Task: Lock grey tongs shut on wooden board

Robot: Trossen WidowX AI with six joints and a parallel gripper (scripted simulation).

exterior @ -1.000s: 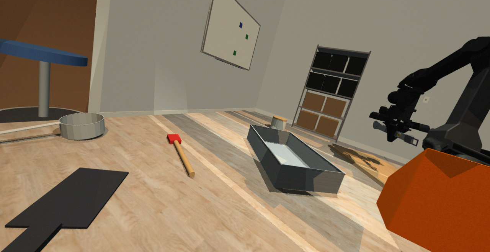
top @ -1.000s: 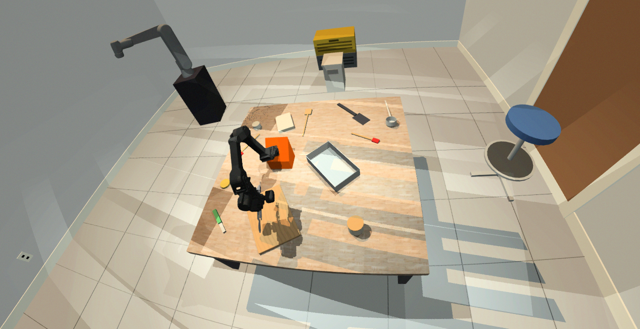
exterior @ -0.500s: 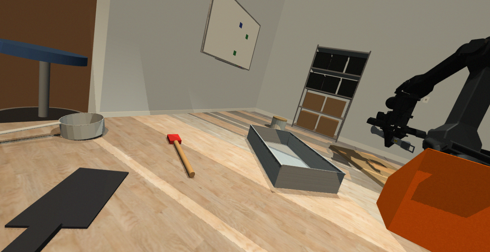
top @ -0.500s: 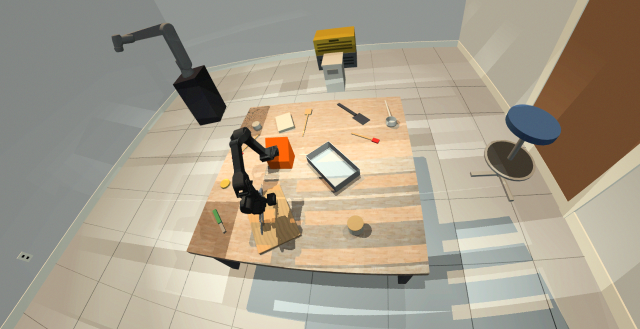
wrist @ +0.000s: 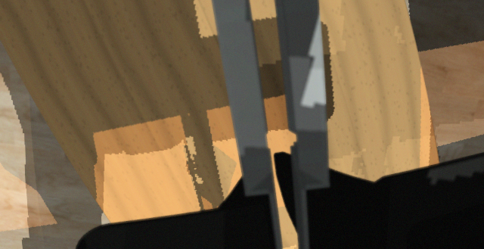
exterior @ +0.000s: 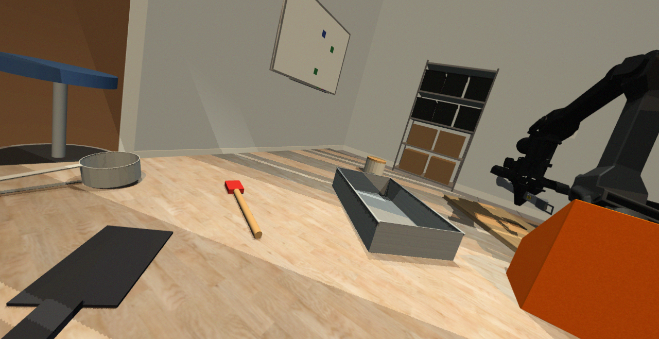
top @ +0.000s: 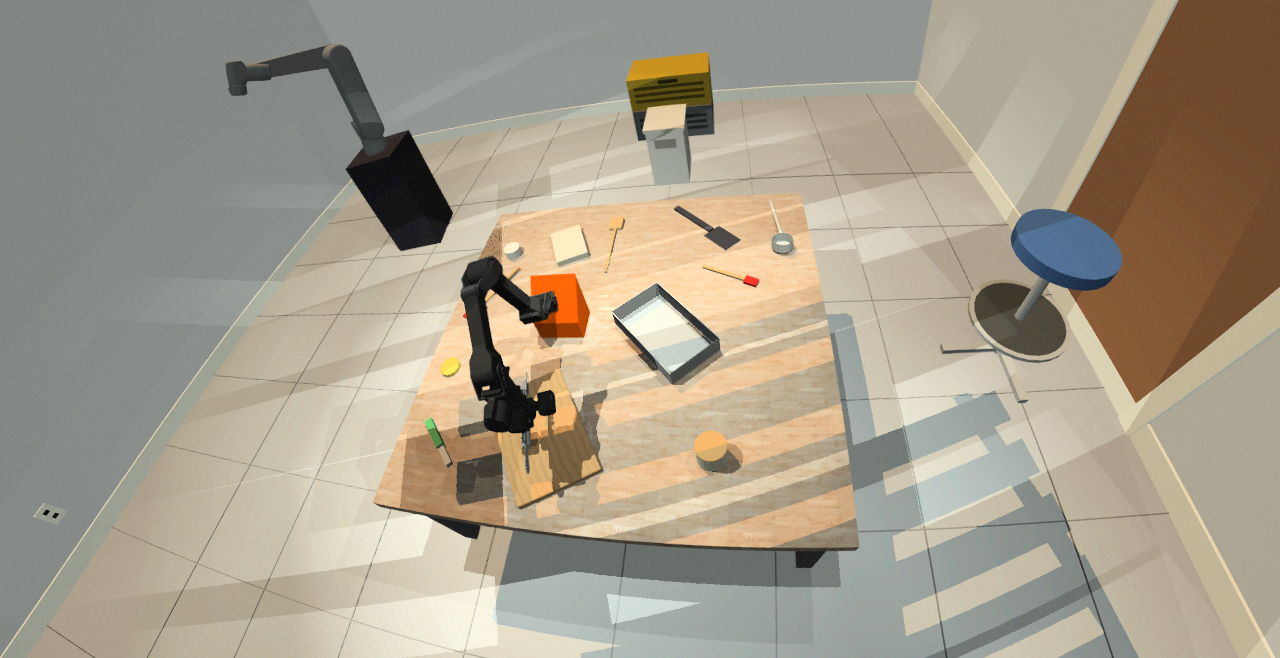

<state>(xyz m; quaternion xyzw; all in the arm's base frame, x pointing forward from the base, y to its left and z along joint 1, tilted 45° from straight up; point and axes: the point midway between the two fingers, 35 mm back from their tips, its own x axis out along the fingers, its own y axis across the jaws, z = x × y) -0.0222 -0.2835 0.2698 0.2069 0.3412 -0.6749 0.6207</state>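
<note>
Right now the wooden board is 70 mm below my gripper tip and 10 mm to the left of it. Also, from my gripper tip: grey roasting tin (370 mm ahead, 300 mm to the left, 50 mm below); then tan-lidded pot (460 mm ahead, 100 mm to the right, 50 mm below); then black spatula (770 mm to the left, 560 mm ahead, 80 mm below).
</note>
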